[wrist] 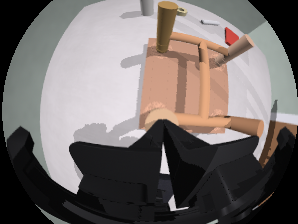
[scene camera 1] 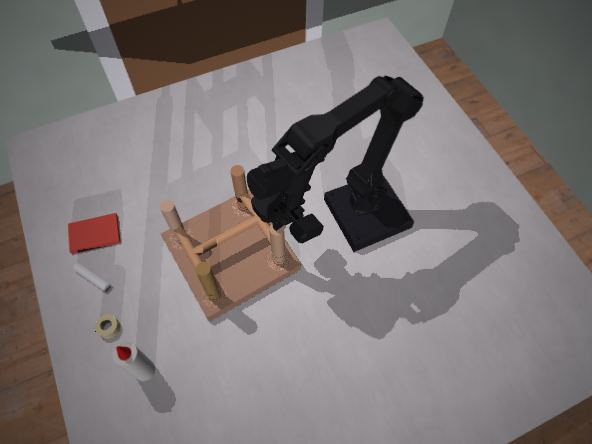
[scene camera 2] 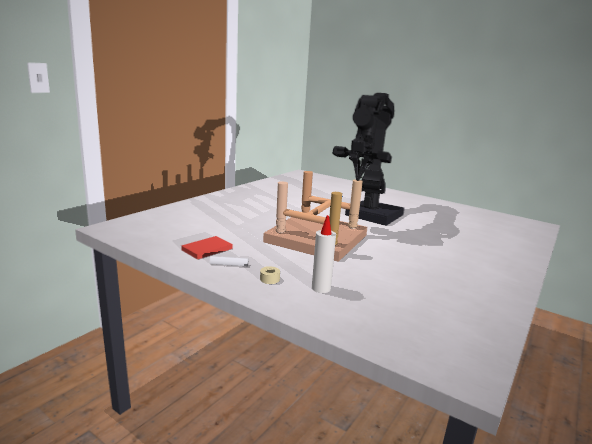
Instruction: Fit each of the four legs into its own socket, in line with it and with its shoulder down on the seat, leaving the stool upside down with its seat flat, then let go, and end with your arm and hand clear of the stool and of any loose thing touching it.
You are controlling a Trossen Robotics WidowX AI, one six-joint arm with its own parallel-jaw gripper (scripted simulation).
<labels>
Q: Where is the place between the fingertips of my gripper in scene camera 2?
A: At 357,180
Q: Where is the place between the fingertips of my gripper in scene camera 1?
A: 275,228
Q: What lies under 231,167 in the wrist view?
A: My gripper.
</labels>
